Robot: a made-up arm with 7 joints. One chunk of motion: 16 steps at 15 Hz.
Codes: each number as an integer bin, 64 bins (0 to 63) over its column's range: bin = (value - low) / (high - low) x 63, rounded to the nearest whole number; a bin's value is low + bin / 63 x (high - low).
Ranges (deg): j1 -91.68..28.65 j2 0..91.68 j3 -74.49..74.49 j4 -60.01..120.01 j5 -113..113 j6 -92.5..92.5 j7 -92.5..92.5
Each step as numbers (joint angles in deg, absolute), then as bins.
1 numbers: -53.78 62.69 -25.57 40.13 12.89 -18.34 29.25
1 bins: 20 43 21 35 35 25 41
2 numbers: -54.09 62.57 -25.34 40.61 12.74 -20.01 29.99
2 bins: 20 43 21 35 35 25 42
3 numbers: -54.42 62.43 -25.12 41.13 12.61 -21.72 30.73
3 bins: 20 43 21 35 35 24 42
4 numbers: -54.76 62.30 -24.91 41.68 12.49 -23.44 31.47
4 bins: 19 43 21 36 35 24 42
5 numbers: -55.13 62.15 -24.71 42.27 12.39 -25.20 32.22
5 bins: 19 43 21 36 35 23 42
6 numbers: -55.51 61.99 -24.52 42.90 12.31 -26.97 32.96
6 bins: 19 43 21 36 35 22 43
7 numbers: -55.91 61.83 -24.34 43.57 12.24 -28.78 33.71
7 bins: 19 42 21 36 35 22 43
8 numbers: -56.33 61.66 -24.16 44.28 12.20 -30.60 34.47
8 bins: 19 42 21 36 35 21 43
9 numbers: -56.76 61.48 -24.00 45.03 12.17 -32.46 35.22
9 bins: 18 42 21 37 35 20 43
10 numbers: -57.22 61.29 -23.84 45.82 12.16 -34.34 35.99
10 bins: 18 42 21 37 35 20 44
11 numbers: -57.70 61.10 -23.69 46.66 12.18 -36.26 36.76
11 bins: 18 42 21 37 35 19 44
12 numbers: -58.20 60.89 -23.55 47.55 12.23 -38.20 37.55
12 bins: 18 42 22 38 35 18 44
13 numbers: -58.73 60.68 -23.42 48.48 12.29 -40.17 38.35
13 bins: 17 42 22 38 35 18 45
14 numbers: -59.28 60.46 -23.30 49.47 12.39 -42.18 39.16
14 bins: 17 42 22 38 35 17 45
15 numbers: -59.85 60.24 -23.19 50.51 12.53 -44.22 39.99
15 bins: 17 41 22 39 35 16 45
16 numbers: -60.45 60.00 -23.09 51.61 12.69 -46.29 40.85
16 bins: 16 41 22 39 35 16 45
